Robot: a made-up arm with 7 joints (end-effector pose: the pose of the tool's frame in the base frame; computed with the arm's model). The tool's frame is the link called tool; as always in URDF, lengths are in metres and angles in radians.
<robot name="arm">
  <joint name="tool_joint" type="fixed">
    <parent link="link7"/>
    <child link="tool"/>
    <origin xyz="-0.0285 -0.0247 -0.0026" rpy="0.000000 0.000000 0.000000"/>
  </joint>
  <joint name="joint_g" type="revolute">
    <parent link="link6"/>
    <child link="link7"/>
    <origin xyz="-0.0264 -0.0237 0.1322" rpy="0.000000 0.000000 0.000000"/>
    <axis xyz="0 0 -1"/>
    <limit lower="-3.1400" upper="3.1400"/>
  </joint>
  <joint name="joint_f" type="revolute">
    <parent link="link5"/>
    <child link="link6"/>
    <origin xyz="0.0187 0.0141 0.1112" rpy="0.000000 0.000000 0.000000"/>
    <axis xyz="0 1 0"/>
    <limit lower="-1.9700" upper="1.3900"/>
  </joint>
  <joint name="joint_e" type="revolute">
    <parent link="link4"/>
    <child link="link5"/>
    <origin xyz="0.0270 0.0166 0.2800" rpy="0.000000 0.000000 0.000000"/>
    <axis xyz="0 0 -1"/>
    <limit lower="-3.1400" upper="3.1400"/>
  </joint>
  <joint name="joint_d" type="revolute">
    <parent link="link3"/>
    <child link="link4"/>
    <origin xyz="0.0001 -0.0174 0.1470" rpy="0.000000 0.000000 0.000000"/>
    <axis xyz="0 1 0"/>
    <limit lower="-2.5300" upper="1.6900"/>
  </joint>
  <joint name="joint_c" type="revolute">
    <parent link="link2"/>
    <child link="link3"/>
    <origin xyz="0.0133 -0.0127 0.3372" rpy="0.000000 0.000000 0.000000"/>
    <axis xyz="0 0 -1"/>
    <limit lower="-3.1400" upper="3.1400"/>
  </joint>
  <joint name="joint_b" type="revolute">
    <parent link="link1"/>
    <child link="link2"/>
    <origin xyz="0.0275 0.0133 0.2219" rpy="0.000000 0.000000 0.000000"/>
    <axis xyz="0 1 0"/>
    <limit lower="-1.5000" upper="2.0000"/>
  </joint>
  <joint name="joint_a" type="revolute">
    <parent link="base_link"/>
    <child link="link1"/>
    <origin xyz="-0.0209 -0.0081 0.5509" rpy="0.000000 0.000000 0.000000"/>
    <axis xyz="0 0 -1"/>
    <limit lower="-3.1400" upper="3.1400"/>
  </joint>
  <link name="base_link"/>
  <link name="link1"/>
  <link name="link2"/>
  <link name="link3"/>
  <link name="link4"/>
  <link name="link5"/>
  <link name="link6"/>
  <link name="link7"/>
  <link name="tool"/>
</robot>
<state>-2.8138 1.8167 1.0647 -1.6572 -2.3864 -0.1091 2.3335</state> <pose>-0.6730 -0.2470 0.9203 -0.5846 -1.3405 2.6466</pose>
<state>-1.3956 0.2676 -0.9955 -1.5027 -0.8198 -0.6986 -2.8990</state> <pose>0.3986 -0.1393 1.3132 0.6708 1.8220 0.0384</pose>
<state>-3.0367 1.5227 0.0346 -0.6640 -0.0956 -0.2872 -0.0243</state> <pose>-0.8776 0.1122 1.1406 -0.8804 0.0870 3.0058</pose>
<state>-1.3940 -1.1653 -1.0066 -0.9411 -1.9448 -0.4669 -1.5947</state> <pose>0.1517 -0.8635 0.9586 1.1404 0.6209 0.3839</pose>
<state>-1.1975 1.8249 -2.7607 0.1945 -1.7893 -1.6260 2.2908</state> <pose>0.1546 0.8245 0.5929 0.3526 -1.7241 -0.6422</pose>
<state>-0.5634 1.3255 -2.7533 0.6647 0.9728 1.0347 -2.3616</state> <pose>0.4564 0.5821 1.2192 -0.6076 -1.0524 -0.8687</pose>
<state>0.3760 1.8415 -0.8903 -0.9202 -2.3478 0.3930 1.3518</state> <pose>0.6760 -0.6322 0.7984 0.8761 0.0246 0.7412</pose>
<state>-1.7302 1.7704 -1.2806 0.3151 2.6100 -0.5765 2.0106</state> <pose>-0.4110 0.8424 0.5256 -0.4302 -1.6003 -0.4410</pose>
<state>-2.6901 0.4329 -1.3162 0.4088 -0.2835 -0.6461 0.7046</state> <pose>-0.5070 0.1187 1.5857 0.3893 -0.7389 -2.6792</pose>
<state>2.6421 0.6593 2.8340 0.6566 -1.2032 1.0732 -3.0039</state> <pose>-0.4019 0.0359 1.5628 -0.6371 -1.1849 -1.1684</pose>
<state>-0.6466 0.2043 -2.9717 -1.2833 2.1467 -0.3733 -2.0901</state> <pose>0.5551 0.2894 1.3088 -1.8034 -0.1776 -2.4323</pose>
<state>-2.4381 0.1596 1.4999 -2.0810 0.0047 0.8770 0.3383</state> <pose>-0.3715 -0.3718 1.0982 0.6123 -1.0550 0.6204</pose>
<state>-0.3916 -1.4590 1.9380 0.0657 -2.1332 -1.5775 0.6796</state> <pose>-0.7158 -0.3776 0.7521 1.6361 -2.5476 0.2712</pose>
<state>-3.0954 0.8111 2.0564 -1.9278 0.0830 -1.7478 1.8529</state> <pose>-0.3972 -0.2250 0.8558 -2.3161 0.0103 -1.1887</pose>
